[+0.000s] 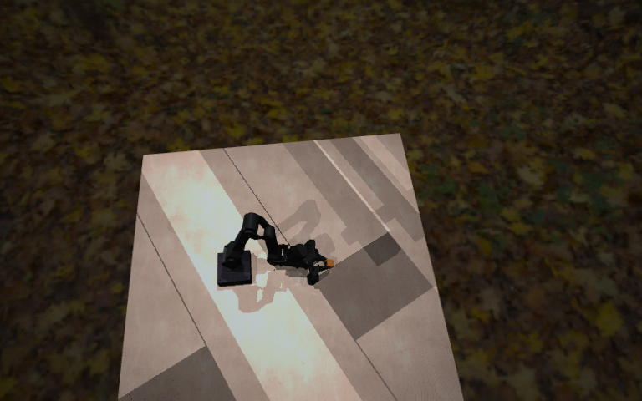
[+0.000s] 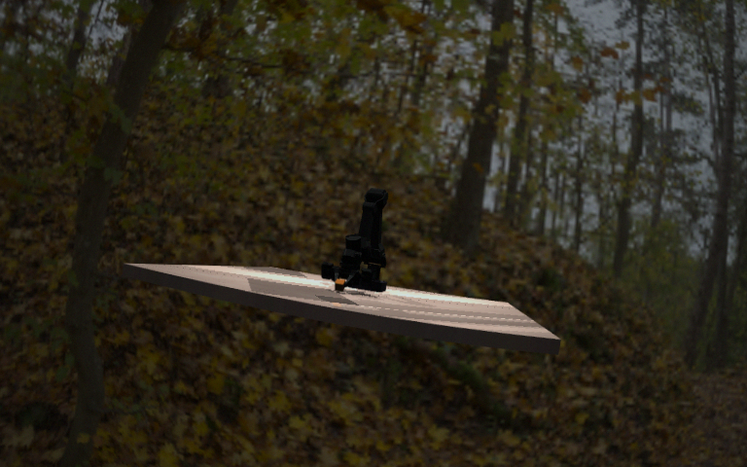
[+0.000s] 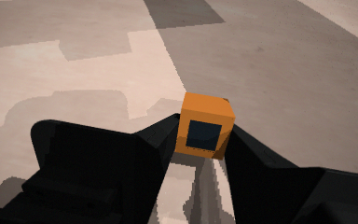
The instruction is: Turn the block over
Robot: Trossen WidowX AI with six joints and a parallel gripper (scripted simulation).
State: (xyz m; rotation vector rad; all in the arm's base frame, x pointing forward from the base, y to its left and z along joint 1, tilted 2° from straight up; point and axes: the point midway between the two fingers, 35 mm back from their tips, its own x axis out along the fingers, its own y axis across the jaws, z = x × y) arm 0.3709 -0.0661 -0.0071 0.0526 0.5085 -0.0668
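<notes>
My gripper tip is 1 cm past the small orange block.
</notes>
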